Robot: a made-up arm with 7 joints. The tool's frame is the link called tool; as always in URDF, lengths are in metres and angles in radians. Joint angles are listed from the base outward.
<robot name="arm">
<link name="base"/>
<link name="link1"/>
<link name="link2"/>
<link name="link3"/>
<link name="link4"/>
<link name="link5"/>
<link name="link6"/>
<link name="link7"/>
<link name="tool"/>
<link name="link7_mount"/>
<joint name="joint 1" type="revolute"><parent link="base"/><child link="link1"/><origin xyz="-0.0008 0.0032 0.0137" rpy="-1.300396 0.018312 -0.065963"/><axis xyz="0 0 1"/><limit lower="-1.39" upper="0.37"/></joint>
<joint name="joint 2" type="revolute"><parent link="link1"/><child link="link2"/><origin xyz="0.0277 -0.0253 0.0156" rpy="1.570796 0 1.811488"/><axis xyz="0 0 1"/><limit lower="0.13" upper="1.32"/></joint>
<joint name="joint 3" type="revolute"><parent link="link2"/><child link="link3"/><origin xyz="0.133 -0.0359 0.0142" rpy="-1.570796 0 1.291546"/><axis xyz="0 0 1"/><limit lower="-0.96" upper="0.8"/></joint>
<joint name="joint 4" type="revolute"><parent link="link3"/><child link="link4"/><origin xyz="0.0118 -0.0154 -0.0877" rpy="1.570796 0 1.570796"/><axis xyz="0 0 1"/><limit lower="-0.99" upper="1.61"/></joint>
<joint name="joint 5" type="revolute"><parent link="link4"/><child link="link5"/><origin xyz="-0.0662 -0.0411 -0.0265" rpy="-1.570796 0 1.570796"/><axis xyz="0 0 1"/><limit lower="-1.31" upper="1.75"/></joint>
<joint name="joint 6" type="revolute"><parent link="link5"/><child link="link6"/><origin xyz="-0.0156 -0.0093 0.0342" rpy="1.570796 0 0"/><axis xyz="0 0 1"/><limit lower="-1.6" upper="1.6"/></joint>
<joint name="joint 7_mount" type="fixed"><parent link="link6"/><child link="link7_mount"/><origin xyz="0.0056 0.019 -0.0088"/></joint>
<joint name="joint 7" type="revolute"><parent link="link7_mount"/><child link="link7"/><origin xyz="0.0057 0.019 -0.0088" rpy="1.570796 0 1.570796"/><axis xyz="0 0 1"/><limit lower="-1.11" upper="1.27"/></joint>
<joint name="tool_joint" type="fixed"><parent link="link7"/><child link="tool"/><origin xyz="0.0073 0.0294 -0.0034" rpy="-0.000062 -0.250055 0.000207"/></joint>
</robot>
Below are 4 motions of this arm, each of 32 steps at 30 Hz.
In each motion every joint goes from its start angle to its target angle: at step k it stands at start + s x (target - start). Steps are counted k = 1, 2, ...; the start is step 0. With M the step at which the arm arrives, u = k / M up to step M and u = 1 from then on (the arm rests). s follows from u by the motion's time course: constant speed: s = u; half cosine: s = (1 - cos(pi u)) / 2; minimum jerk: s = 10 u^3 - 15 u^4 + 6 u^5.
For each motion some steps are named. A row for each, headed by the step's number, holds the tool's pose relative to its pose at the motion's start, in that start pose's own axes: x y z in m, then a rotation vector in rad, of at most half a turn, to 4 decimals.
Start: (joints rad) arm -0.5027 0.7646 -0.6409 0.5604 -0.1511 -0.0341 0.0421
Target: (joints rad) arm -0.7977 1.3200 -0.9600 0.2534 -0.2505 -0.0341 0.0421
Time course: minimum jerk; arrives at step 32
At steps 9, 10, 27, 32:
9: -0.0019 0.0247 0.0071 0.0706 -0.0293 -0.0018
10: -0.0028 0.0317 0.0093 0.0909 -0.0369 -0.0025
27: -0.0473 0.1459 0.0627 0.4323 -0.0959 -0.0204
32: -0.0499 0.1493 0.0649 0.4428 -0.0949 -0.0208

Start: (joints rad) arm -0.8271 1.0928 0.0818 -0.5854 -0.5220 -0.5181 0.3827
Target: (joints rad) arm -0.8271 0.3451 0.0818 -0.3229 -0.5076 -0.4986 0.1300
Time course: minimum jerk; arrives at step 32
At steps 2, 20, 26, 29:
2: -0.0003 -0.0002 -0.0001 -0.0002 0.0004 0.0012
20: -0.0747 -0.0781 -0.0308 -0.1166 0.1529 0.3793
26: -0.0897 -0.1126 -0.0374 -0.1769 0.2022 0.4933
29: -0.0919 -0.1193 -0.0384 -0.1892 0.2111 0.5140

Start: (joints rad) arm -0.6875 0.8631 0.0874 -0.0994 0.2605 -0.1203 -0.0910
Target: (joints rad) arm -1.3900 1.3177 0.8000 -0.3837 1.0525 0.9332 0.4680
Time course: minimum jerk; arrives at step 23
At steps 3, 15, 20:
3: 0.0022 0.0063 -0.0001 0.0317 0.0104 0.0230
15: -0.0237 0.2360 0.0963 1.0824 0.4708 1.5566
20: -0.0653 0.2631 0.1392 1.2002 0.6397 2.1569

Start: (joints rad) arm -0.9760 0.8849 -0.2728 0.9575 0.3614 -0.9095 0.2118
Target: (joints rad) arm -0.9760 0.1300 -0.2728 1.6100 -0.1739 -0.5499 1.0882
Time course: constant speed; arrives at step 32
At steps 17, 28, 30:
17: -0.0020 -0.1201 0.0408 -0.2600 0.5682 0.5816
28: 0.0022 -0.1853 0.1033 -0.2799 1.0358 0.7432
30: 0.0035 -0.1948 0.1170 -0.2677 1.1221 0.7517

